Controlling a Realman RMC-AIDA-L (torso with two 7-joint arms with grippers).
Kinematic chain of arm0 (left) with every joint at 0, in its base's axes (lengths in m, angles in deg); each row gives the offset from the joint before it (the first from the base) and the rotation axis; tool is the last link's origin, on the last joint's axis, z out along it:
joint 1: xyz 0 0 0.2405 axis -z
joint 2: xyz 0 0 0 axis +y
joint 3: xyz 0 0 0.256 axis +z
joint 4: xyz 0 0 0 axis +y
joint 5: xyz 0 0 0.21 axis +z
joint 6: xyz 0 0 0 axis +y
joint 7: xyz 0 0 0.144 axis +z
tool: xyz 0 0 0
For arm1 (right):
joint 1: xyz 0 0 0.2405 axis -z
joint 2: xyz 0 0 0 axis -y
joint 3: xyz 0 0 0.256 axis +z
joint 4: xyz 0 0 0 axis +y
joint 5: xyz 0 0 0.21 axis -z
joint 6: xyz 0 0 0 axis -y
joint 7: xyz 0 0 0.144 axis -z
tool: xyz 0 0 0
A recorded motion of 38 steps. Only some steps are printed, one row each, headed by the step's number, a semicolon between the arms.
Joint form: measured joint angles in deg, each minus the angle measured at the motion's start. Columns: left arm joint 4, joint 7, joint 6, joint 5, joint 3, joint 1, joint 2; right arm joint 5, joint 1, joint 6, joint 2, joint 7, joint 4, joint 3.
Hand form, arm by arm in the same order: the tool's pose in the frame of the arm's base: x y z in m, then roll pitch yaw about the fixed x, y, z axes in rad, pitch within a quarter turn. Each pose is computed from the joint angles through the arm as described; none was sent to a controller.
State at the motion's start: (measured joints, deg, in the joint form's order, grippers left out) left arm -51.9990 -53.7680 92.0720 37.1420 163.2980 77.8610 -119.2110; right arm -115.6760 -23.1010 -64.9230 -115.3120 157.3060 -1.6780 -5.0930
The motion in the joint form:
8: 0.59 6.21 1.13 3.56 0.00 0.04 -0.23; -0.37 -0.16 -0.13 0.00 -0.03 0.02 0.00
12: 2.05 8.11 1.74 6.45 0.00 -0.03 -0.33; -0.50 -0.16 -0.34 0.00 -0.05 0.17 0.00
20: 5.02 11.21 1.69 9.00 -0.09 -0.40 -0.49; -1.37 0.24 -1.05 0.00 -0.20 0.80 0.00
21: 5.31 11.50 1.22 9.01 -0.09 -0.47 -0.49; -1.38 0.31 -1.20 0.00 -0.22 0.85 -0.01
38: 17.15 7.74 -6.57 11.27 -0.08 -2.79 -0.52; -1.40 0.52 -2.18 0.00 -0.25 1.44 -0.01
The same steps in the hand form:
8: -0.2044 0.4020 0.0624 3.0834 0.5189 -0.2116; 0.4090 0.3093 0.0653 -1.3577 0.9169 0.0306
12: -0.2079 0.3961 0.0587 2.9966 0.5304 -0.2674; 0.4085 0.3091 0.0651 -1.3533 0.9197 0.0362
20: -0.2117 0.3903 0.0492 2.8856 0.5170 -0.3619; 0.4097 0.3055 0.0647 -1.3279 0.9346 0.0533
21: -0.2124 0.3910 0.0484 2.8831 0.5184 -0.3715; 0.4097 0.3050 0.0647 -1.3262 0.9352 0.0557
38: -0.2248 0.3901 0.0097 2.8016 0.5147 -0.4342; 0.4083 0.3031 0.0633 -1.3176 0.9415 0.0724

